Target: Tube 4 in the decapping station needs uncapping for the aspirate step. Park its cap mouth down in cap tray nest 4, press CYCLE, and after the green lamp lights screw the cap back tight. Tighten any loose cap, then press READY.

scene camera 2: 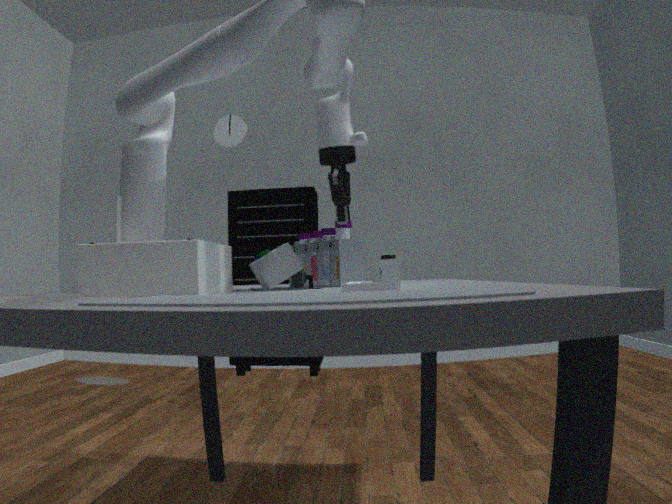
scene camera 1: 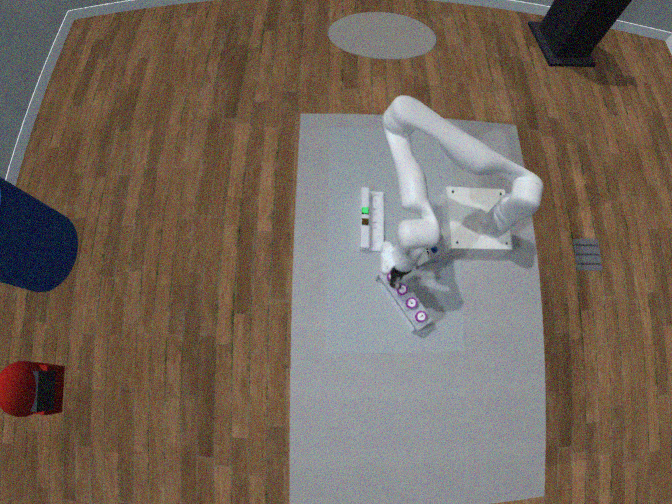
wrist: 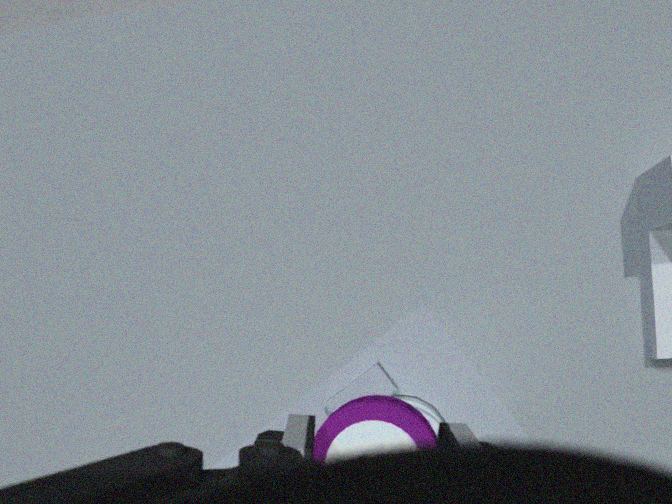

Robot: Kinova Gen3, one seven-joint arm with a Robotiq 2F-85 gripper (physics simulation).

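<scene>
The tube rack (scene camera 1: 407,302) lies slanted on the grey mat and holds three purple-capped tubes (scene camera 1: 411,301) in plain sight. My gripper (scene camera 1: 395,272) points straight down over the rack's end nearest the arm. It is shut on a purple cap (scene camera 2: 343,223), which sits between the finger pads in the wrist view (wrist: 374,425). In the side view this cap stands slightly higher than the other caps (scene camera 2: 314,234), right above a tube; I cannot tell if it is threaded on. The white cap tray (scene camera 1: 372,219) lies beyond the rack. A green lamp (scene camera 1: 365,209) is lit.
A dark square (scene camera 1: 365,221) sits beside the green lamp. The arm's base plate (scene camera 1: 478,217) is to the right of the rack. In the side view a tilted white box (scene camera 2: 276,264) and a small dark-topped object (scene camera 2: 387,268) flank the rack.
</scene>
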